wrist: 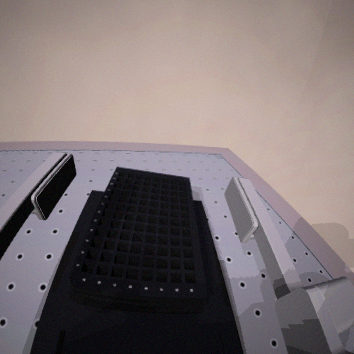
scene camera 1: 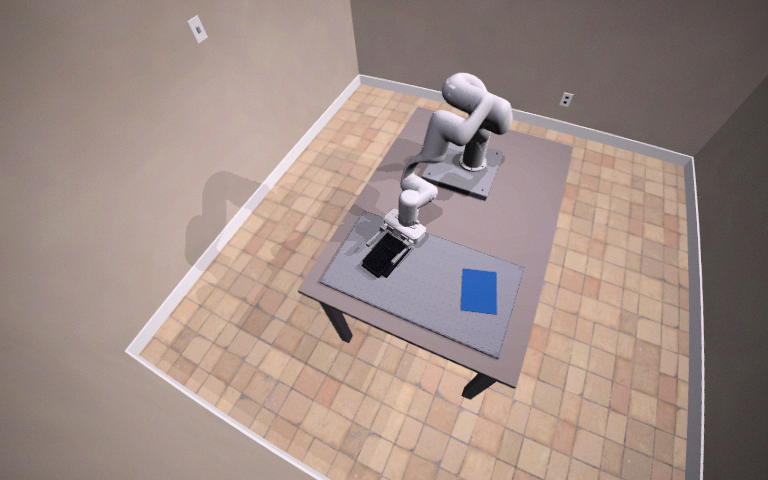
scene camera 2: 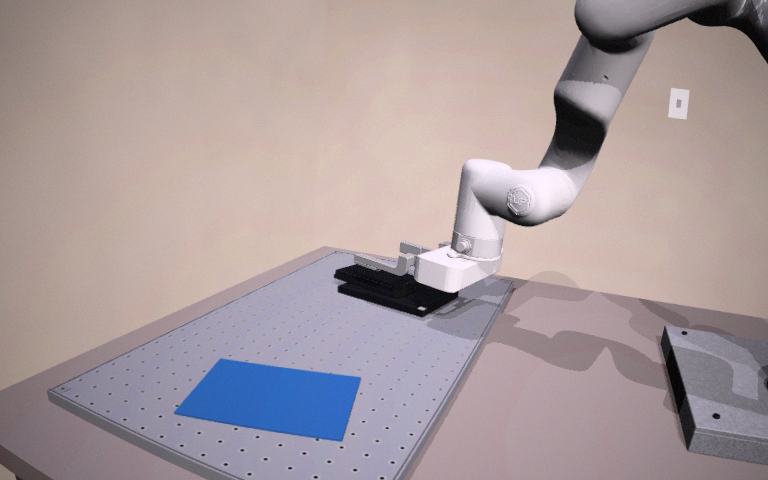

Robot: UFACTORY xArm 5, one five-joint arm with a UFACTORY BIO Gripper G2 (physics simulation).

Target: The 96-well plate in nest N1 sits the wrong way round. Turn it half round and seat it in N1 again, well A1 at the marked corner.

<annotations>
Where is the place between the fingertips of the gripper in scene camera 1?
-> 379,254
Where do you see a black 96-well plate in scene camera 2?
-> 383,282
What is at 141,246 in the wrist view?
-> A black 96-well plate.
</annotations>
